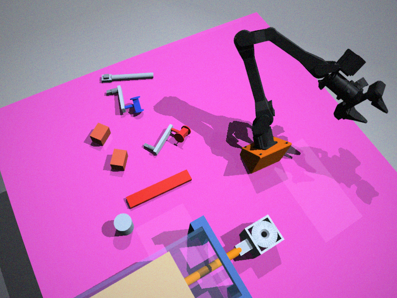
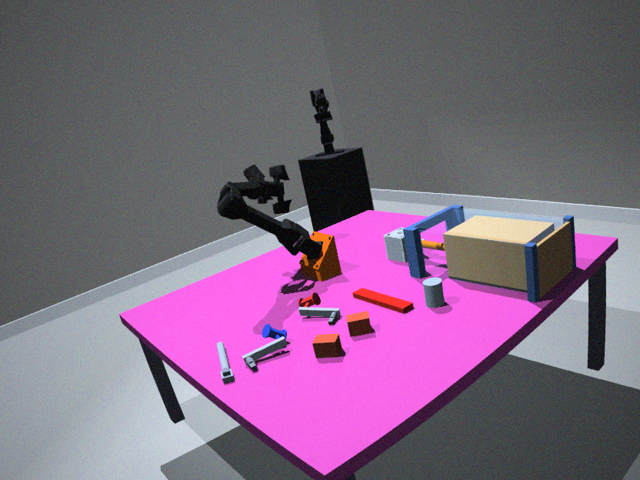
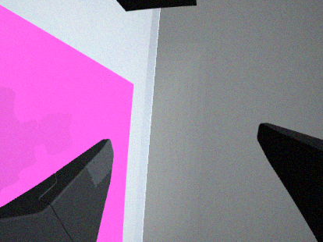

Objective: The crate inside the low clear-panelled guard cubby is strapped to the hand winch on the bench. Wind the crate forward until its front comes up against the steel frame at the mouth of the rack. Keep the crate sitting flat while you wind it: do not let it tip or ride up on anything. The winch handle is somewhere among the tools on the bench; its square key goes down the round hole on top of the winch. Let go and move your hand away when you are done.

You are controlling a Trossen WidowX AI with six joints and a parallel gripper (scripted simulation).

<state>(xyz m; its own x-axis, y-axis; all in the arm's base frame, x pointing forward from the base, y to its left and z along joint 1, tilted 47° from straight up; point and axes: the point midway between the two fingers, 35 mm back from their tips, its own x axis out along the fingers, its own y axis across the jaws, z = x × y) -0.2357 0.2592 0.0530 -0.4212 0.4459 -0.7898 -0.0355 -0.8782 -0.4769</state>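
Right now my gripper tip is 53 cm short of the winch handle, 42 cm to the left of it and 24 cm above it. Also, from my gripper tip: red knob 49 cm ahead, 41 cm to the right, 23 cm below; blue steel frame 65 cm ahead, 4 cm to the left, 15 cm below; grey winch 47 cm ahead, 5 cm to the left, 22 cm below.
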